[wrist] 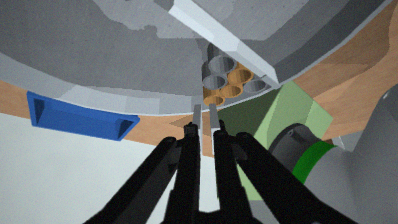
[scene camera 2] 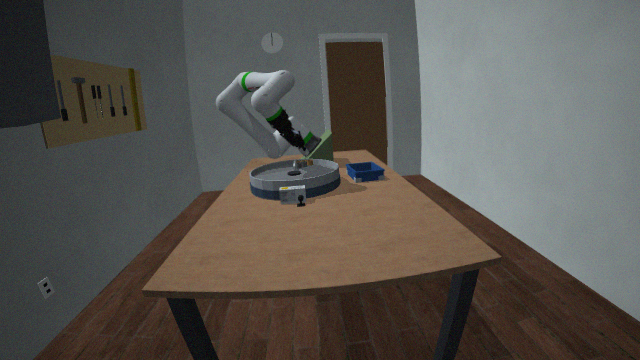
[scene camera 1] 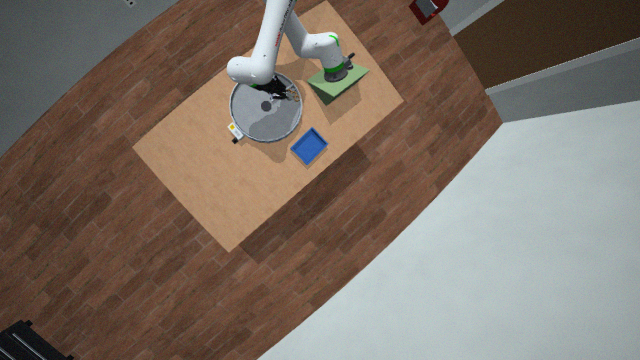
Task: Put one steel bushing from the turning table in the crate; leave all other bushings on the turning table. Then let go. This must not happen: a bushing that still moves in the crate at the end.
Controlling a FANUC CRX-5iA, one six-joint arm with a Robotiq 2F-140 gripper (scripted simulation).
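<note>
The wrist view gives me a round grey turning table (wrist: 144,56) and a blue crate (wrist: 45,112), and my own gripper (wrist: 205,114) is there with them.
</note>
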